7 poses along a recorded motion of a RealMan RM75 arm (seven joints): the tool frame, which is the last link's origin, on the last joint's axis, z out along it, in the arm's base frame.
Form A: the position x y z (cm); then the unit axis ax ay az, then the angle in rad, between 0 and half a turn.
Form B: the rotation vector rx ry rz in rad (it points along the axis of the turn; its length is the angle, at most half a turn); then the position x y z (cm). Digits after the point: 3 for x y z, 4 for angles.
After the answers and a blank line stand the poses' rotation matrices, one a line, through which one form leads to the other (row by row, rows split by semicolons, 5 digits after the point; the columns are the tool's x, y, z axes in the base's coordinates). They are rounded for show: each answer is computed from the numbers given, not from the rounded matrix.
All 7 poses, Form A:
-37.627, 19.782, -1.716, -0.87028, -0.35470, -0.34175, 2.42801
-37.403, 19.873, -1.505, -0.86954, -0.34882, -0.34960, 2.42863
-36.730, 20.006, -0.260, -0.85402, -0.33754, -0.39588, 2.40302
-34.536, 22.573, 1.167, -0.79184, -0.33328, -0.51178, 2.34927
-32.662, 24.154, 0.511, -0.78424, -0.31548, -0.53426, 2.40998
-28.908, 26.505, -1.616, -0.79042, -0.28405, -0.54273, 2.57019
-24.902, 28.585, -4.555, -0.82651, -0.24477, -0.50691, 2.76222
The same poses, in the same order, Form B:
-2.1131, -0.8612, -0.8298, -37.627, 19.782, -1.716
-2.1118, -0.8472, -0.8491, -37.403, 19.873, -1.505
-2.0522, -0.8111, -0.9513, -36.730, 20.006, -0.260
-1.8602, -0.7830, -1.2023, -34.536, 22.573, 1.167
-1.8900, -0.7603, -1.2876, -32.662, 24.154, 0.511
-2.0315, -0.7301, -1.3949, -28.908, 26.505, -1.616
-2.2830, -0.6761, -1.4002, -24.902, 28.585, -4.555

0.57398 0.76576 0.29011; 0.31838 -0.53509 0.78251; 0.75445 -0.35678 -0.55093
0.57161 0.76142 0.30579; 0.30408 -0.54271 0.78294; 0.76210 -0.35456 -0.54176
0.52922 0.76794 0.36084; 0.23490 -0.54125 0.80738; 0.81532 -0.34252 -0.46683
0.36509 0.81359 0.45252; 0.08483 -0.51312 0.85411; 0.92710 -0.27344 -0.25636
0.32859 0.78844 0.52000; 0.07459 -0.57051 0.81790; 0.94152 -0.22996 -0.24627
0.30913 0.70688 0.63620; 0.11986 -0.69259 0.71130; 0.94344 -0.14363 -0.29883
0.38878 0.57796 0.71750; 0.20250 -0.81333 0.54542; 0.89880 -0.06676 -0.43325

